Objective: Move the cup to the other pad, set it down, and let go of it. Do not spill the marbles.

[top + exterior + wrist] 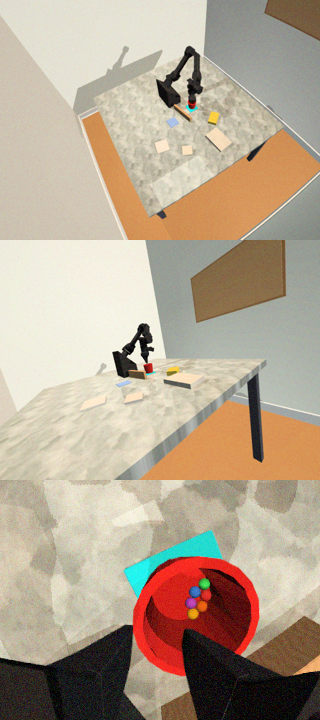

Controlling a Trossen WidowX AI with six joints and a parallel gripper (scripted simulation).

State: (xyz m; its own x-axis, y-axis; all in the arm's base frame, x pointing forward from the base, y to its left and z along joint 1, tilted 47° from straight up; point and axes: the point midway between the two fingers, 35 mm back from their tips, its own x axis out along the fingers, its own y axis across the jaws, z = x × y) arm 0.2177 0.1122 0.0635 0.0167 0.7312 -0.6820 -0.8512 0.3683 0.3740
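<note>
My gripper tip is 4 cm above the red cup, 2 cm short of it and 1 cm to the left of it. From my gripper tip the other things lie so: brown wooden bar (13 cm to the right, 6 cm below, 4 cm ahead); light blue pad (24 cm to the right, 9 cm below, 6 cm ahead); thick beige slab (42 cm ahead, 7 cm below, 4 cm to the right).
</note>
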